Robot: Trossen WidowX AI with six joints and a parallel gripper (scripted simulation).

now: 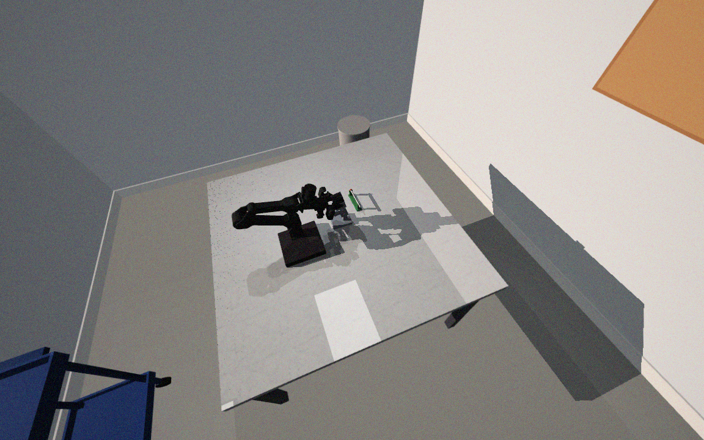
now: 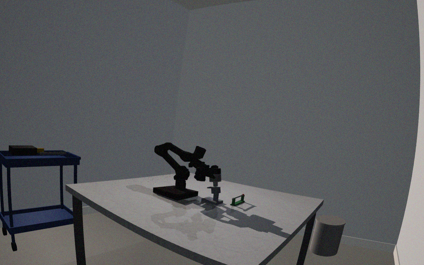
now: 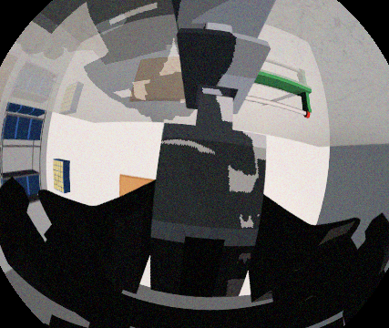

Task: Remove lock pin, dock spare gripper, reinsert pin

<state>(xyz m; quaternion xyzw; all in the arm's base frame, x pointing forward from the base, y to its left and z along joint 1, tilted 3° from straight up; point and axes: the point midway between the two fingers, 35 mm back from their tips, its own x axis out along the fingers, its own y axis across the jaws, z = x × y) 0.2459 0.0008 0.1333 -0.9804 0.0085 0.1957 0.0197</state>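
My gripper tip is 11 cm short of the green rack, 10 cm to the right of it and 14 cm above it. The rest, counted from my gripper tip: mount 1 cm behind, 11 cm below; then spare gripper 1 cm behind.
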